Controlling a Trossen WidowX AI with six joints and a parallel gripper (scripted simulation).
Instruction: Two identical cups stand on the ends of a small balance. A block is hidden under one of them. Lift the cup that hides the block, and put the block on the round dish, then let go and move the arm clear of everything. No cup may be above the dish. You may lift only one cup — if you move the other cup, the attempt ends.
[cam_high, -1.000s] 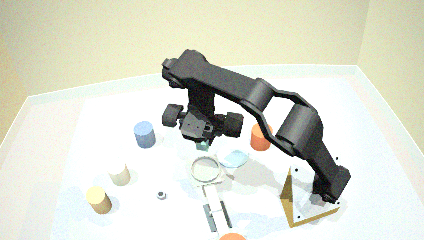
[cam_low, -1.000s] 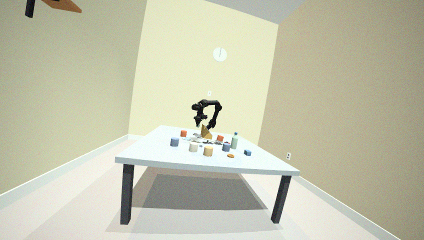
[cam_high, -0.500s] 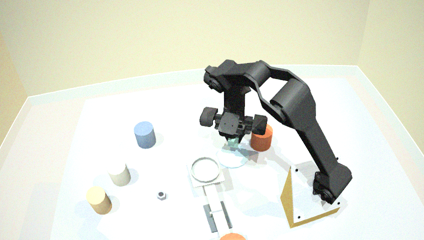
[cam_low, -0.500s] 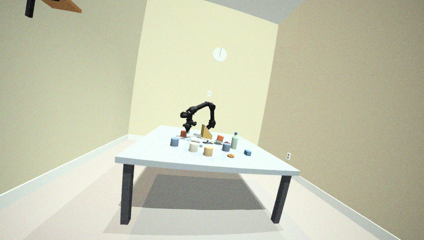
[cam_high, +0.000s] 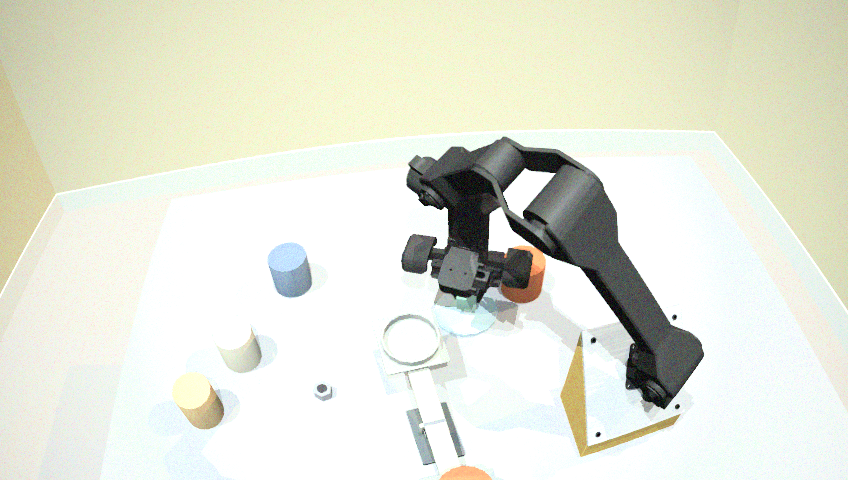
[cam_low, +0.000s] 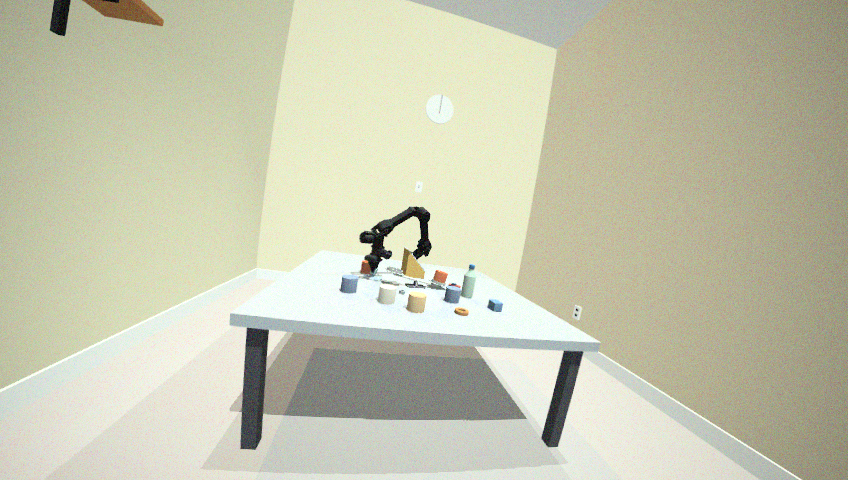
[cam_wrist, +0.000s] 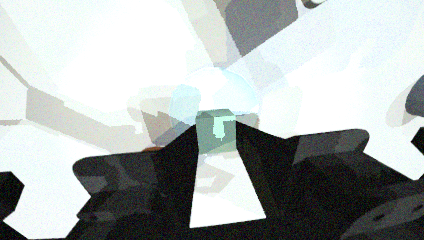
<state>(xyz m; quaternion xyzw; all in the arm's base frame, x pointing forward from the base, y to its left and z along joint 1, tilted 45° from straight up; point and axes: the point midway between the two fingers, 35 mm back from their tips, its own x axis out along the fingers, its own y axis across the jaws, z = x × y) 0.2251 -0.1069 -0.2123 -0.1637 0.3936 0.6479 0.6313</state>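
The round dish is 30 mm below my gripper tip. Round my gripper tip: small grey nut (220 mm ahead, 160 mm to the left, 20 mm below); then small green block (10 mm above); then small balance (230 mm to the left, 60 mm ahead, 10 mm above).
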